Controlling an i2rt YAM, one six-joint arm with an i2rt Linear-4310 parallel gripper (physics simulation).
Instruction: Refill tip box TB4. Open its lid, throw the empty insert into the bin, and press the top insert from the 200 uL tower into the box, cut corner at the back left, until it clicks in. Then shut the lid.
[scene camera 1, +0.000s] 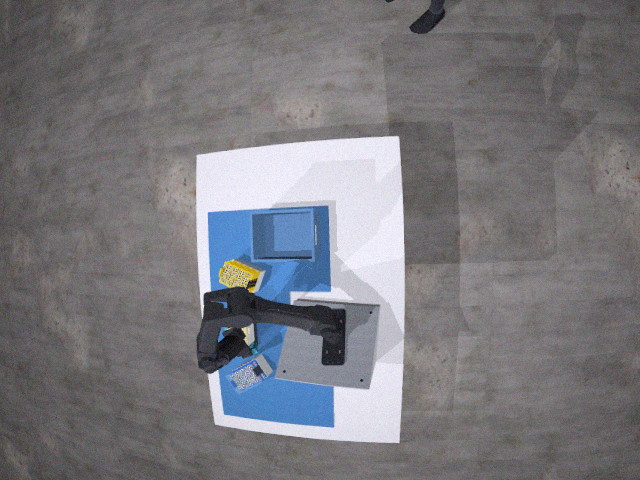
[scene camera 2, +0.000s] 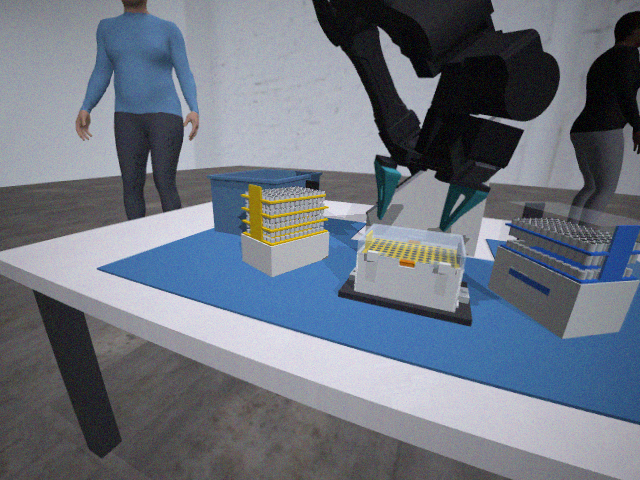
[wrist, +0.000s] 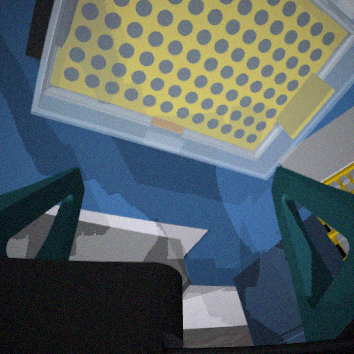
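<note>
Tip box TB4 (scene camera 2: 408, 284) (scene camera 1: 251, 334) stands on a dark base plate, its clear lid (scene camera 2: 439, 239) shut. Through the lid shows the yellow insert (scene camera 2: 381, 246) (wrist: 167, 80) with its grid of holes. My gripper (scene camera 2: 413, 223) (wrist: 177, 177) is open and empty, above and on the arm-base side of the box; in the wrist view, the box's edge lies beyond the fingertips. The yellow tower (scene camera 2: 292, 212) (scene camera 1: 238, 275), with several stacked inserts full of tips, stands on a white block beside the box. The blue bin (scene camera 2: 232, 204) (scene camera 1: 282, 259) stands behind that tower. The arm partly hides the box in scene camera 1.
A blue tower (scene camera 2: 560, 252) (scene camera 1: 248, 374) of tip inserts stands on the box's other side. The blue mat (scene camera 2: 206, 284) (scene camera 1: 289, 403) lies under the box and towers. The grey arm base plate (scene camera 1: 320, 361) is behind the box. Two people stand beyond the table.
</note>
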